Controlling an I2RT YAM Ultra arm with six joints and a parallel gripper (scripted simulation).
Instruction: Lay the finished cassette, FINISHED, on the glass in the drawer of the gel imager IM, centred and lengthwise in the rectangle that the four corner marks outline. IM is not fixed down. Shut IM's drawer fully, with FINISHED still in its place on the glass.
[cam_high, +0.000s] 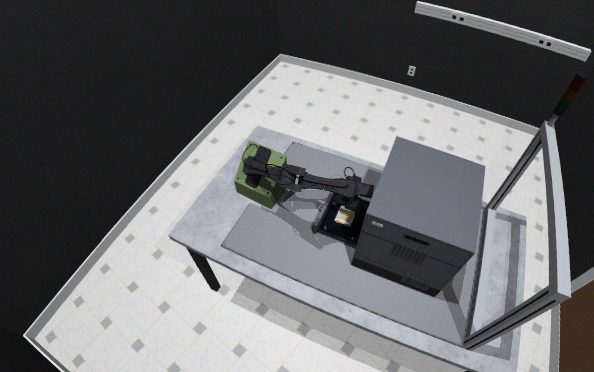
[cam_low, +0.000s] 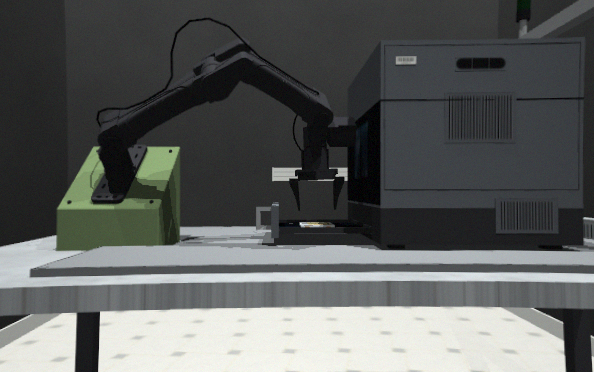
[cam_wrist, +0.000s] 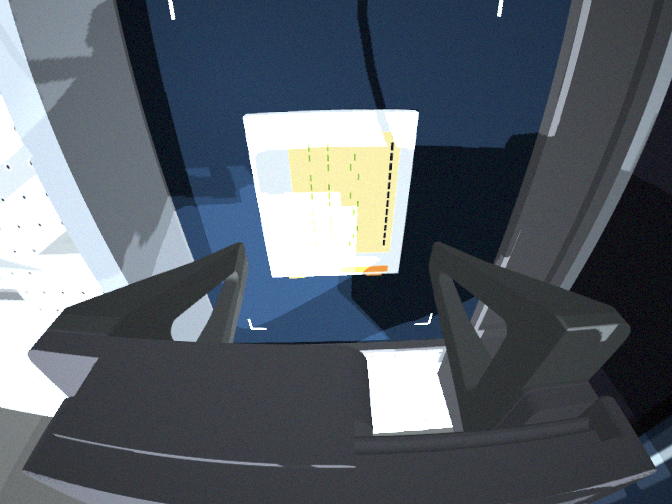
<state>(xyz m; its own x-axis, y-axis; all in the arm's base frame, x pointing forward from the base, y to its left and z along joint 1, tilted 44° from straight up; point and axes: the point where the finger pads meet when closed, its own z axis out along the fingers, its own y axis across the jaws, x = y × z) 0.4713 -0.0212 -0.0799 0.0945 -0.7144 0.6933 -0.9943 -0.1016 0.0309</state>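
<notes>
The imager drawer lies 1 cm ahead of my hand, 1 cm to the left of it and 3 cm below it. Also, from my hand: cassette 1 cm to the left, 4 cm below.
</notes>
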